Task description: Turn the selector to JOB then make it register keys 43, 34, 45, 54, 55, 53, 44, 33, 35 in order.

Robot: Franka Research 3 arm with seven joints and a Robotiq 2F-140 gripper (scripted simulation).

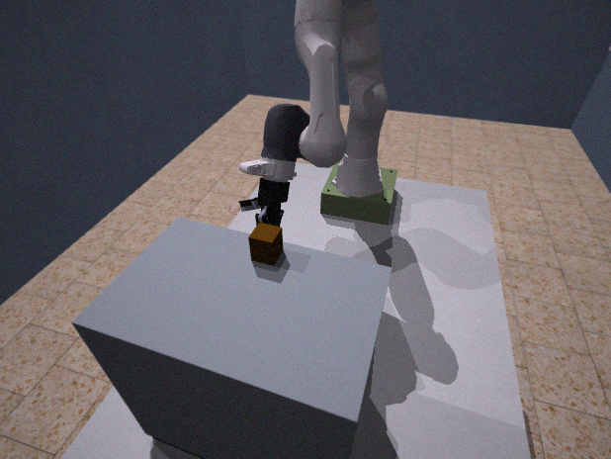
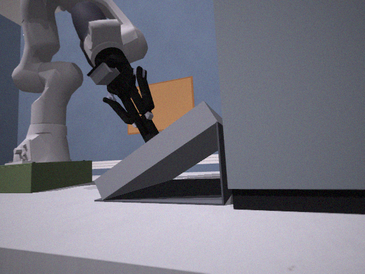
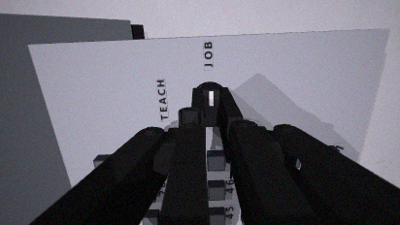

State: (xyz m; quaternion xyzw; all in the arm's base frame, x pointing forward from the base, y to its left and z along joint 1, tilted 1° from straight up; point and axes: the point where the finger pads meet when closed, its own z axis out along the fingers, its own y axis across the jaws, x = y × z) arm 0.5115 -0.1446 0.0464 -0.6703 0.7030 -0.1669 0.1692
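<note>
Now: hand 2 cm above the black selector knob, 1 cm to the left of it and 1 cm short of it. Round my hand: key 35 (12 cm to the left, 4 cm ahead, 2 cm below); key 37 (6 cm to the left, 4 cm ahead, 2 cm below); key 45 (12 cm to the left, 3 cm below, 1 cm ahead).
</note>
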